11 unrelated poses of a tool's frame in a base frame.
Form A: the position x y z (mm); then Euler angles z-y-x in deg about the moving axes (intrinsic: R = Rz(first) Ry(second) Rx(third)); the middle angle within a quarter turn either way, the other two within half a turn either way.
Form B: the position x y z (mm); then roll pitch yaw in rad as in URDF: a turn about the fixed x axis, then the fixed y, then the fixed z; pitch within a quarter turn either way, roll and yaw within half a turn. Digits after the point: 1 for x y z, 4 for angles.
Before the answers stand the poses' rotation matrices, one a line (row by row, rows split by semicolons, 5 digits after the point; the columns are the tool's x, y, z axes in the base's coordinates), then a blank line. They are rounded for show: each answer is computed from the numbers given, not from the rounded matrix.
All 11 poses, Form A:
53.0 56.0 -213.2 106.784 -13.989 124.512
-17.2 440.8 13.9 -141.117 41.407 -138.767
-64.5 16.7 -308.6 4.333 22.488 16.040
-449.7 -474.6 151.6 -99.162 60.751 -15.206
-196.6 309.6 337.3 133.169 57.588 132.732
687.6 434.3 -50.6 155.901 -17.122 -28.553
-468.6 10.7 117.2 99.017 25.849 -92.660
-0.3 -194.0 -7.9 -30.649 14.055 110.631
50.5 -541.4 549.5 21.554 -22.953 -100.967
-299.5 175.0 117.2 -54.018 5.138 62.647
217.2 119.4 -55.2 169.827 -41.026 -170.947
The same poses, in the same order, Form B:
-0.28020 0.59996 0.74936; 0.92901 -0.02710 0.36907; 0.24174 0.79957 -0.54978
-0.58385 -0.13272 0.80094; -0.47082 0.85906 -0.20085; -0.66140 -0.49436 -0.56405
0.92132 0.03277 0.38742; 0.06981 0.96631 -0.24775; -0.38249 0.25530 0.88799
-0.07780 0.98912 0.12488; -0.48237 0.07228 -0.87298; -0.87250 -0.12816 0.47150
-0.36671 0.07066 0.92765; 0.39093 0.91651 0.08473; -0.84422 0.39371 -0.36372
-0.87238 -0.48711 0.04090; 0.39022 -0.74436 -0.54190; 0.29441 -0.45679 0.83945
-0.14105 0.11410 -0.98341; 0.88882 -0.42288 -0.17654; -0.43600 -0.89898 -0.04177
0.83455 0.01591 -0.55070; -0.49452 -0.41899 -0.76151; -0.24285 0.90785 -0.34180
0.85643 0.42597 -0.29167; 0.33829 -0.03629 0.94034; 0.38998 -0.90401 -0.17518
0.58517 0.41854 -0.69455; -0.80595 0.20559 -0.55514; -0.08955 0.88462 0.45763
-0.74255 0.07276 -0.66582; 0.13324 0.99026 -0.04038; 0.65640 -0.11871 -0.74501

53.0 56.0 -213.2 2.1731 -0.2442 1.8637
-17.2 440.8 13.9 -2.4219 0.7227 -2.4630
-64.5 16.7 -308.6 0.2800 0.3925 0.0756
-449.7 -474.6 151.6 -0.2654 1.0603 -1.7307
-196.6 309.6 337.3 2.3166 1.0051 2.3242
687.6 434.3 -50.6 -0.4983 -0.2988 2.7210
-468.6 10.7 117.2 -1.6172 0.4512 1.7282
-0.3 -194.0 -7.9 1.9309 0.2453 -0.5349
50.5 -541.4 549.5 -1.7622 -0.4006 0.3762
-299.5 175.0 117.2 1.0934 0.0897 -0.9428
217.2 119.4 -55.2 -2.9836 -0.7160 2.9640

